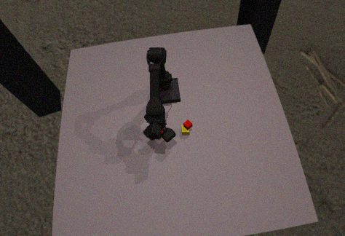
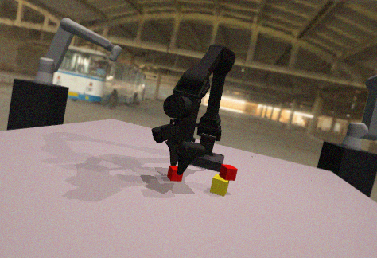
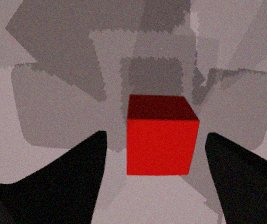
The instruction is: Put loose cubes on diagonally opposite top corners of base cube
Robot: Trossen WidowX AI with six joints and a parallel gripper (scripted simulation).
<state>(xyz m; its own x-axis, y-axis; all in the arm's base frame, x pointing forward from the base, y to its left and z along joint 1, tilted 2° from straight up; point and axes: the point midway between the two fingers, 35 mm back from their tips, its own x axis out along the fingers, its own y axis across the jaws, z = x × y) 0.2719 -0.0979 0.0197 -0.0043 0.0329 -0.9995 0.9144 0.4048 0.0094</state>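
Now: the yellow base cube 130 mm to the left of my gripper tip and 30 mm ahead of it. The rest, counted from my gripper tip: red cube 10 mm below.
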